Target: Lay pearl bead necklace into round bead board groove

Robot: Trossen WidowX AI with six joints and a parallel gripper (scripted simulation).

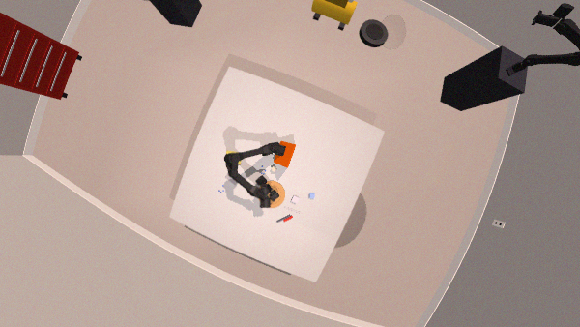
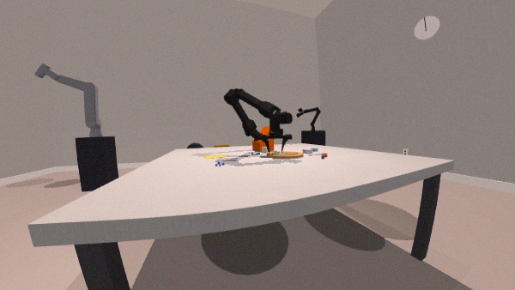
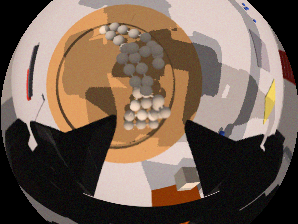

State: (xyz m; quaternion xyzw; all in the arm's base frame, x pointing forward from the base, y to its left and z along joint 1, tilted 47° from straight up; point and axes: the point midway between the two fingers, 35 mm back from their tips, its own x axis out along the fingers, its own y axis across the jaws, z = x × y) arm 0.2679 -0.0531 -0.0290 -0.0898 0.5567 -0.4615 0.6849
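My gripper tip is now 50 mm short of the round tan bead board, 30 mm to the right of it and 10 mm above it. The rest, counted from my gripper tip: tool: 190 mm ahead, 180 mm to the left, 10 mm below; white square: 30 mm ahead, 210 mm to the left; pale blue cube: 30 mm behind, 320 mm to the left, 10 mm below.
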